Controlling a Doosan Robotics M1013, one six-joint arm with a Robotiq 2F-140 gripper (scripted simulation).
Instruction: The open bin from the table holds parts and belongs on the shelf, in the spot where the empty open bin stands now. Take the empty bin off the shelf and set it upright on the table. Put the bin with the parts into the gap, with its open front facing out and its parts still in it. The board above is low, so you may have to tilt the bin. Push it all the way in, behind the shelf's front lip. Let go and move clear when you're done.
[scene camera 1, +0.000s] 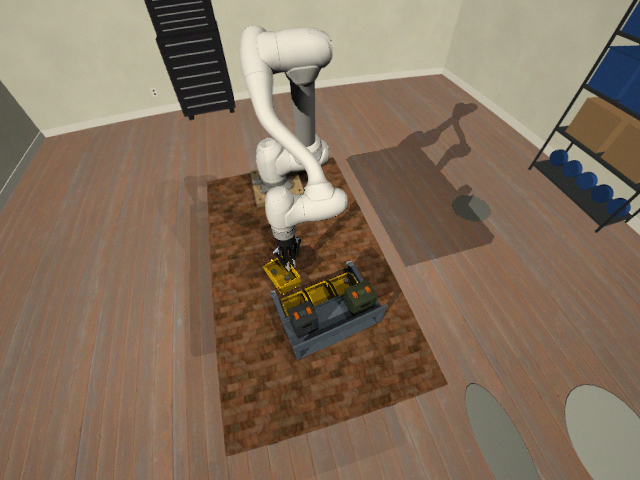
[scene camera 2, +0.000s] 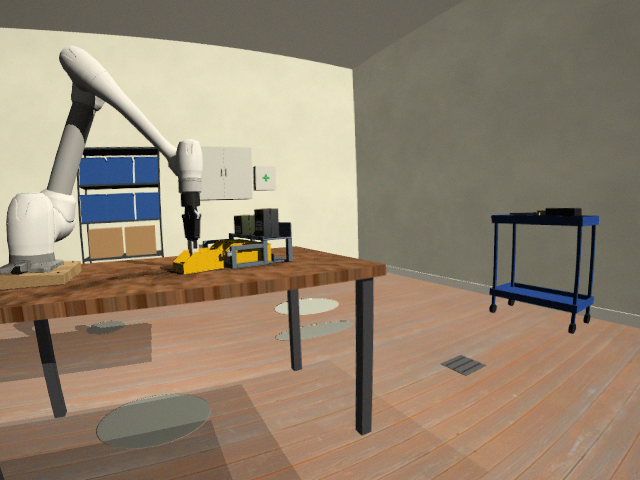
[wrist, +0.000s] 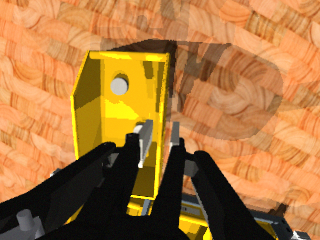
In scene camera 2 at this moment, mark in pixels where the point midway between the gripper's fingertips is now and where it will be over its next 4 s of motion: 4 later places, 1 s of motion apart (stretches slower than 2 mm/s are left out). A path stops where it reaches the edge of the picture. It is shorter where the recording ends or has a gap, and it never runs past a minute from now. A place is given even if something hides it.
My gripper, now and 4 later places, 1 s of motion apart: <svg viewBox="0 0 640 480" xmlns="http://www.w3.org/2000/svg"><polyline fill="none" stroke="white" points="193,256 190,242 190,236 192,234 193,238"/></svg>
